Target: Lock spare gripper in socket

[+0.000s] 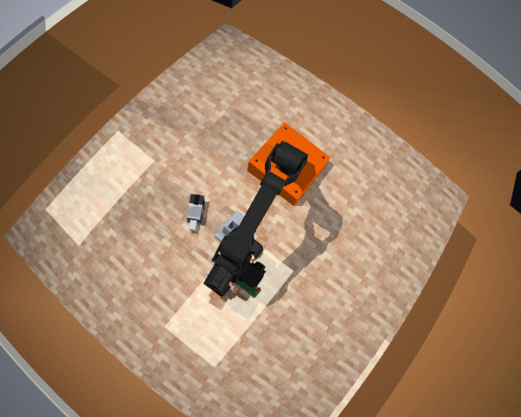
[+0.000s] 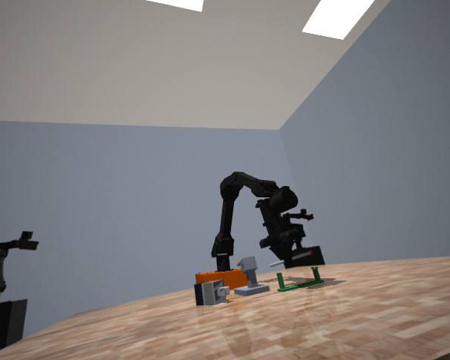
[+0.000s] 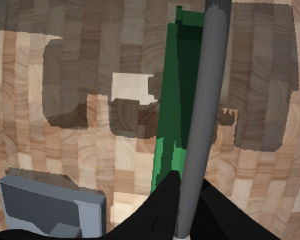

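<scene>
Right now my gripper tip is 3 cm above the green rack and 2 cm to the right of it. Round my gripper tip: spare gripper (21 cm to the right, 9 cm behind, 3 cm below); then grey mount (11 cm behind, 8 cm to the right).
</scene>
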